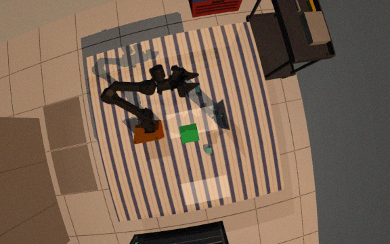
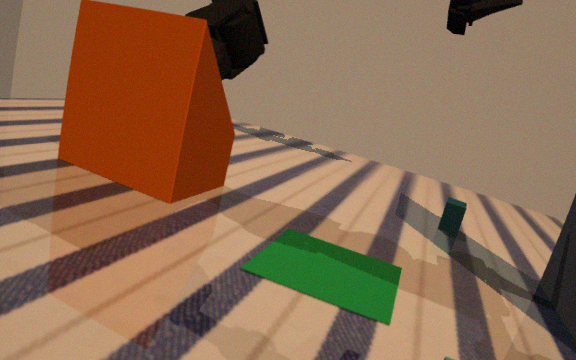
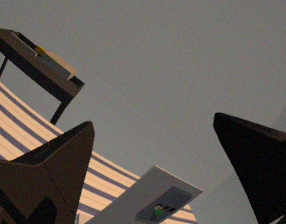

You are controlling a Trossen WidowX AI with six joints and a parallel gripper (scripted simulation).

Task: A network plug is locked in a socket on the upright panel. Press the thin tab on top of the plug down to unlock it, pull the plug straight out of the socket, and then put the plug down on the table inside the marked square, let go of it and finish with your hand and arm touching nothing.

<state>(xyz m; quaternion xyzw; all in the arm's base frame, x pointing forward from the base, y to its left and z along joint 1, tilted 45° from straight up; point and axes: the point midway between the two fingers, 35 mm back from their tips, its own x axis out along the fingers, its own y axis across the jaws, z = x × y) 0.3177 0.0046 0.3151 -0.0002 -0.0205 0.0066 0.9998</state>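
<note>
My gripper tip is now 120 mm short of the network plug, 180 mm to the left of it and 150 mm above it. Also, from my gripper tip: green marked square 90 mm behind, 280 mm to the right, 370 mm below; dark upright panel 140 mm ahead, 190 mm to the right, 240 mm below.
</note>
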